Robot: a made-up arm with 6 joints.
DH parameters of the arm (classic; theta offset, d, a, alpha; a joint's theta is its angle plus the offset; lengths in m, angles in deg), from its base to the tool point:
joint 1: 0 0.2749 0 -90
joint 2: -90 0 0.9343 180
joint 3: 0 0 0 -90
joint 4: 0 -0.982 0 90
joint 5: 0 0.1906 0 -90
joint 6: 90 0 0 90
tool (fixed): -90 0 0 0
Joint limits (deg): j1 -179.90..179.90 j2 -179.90..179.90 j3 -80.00..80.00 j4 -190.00..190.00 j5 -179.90..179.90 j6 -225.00..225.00
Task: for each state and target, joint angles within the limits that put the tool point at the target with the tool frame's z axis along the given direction. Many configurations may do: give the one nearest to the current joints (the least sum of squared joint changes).
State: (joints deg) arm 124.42 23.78 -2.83 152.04 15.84 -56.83
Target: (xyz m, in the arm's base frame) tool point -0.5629 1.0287 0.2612 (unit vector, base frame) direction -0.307 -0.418 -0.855
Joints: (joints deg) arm 109.33 35.92 -15.94 179.04 -32.71 -24.54
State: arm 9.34 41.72 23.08 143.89 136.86 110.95
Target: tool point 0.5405 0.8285 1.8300 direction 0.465 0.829 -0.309
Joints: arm 50.58 14.27 46.00 124.75 131.87 148.32
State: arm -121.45 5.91 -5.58 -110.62 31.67 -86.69
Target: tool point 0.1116 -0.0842 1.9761 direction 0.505 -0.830 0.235
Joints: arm -123.13 -28.47 41.72 -137.04 44.67 -121.10
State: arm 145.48 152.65 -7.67 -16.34 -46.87 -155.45
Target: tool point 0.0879 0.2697 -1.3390 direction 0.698 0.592 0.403
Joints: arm 111.58 139.47 22.70 18.33 -68.29 -121.98
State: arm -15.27 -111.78 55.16 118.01 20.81 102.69
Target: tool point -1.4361 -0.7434 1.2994 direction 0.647 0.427 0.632
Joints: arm 26.56 -66.21 62.52 83.10 22.56 91.72
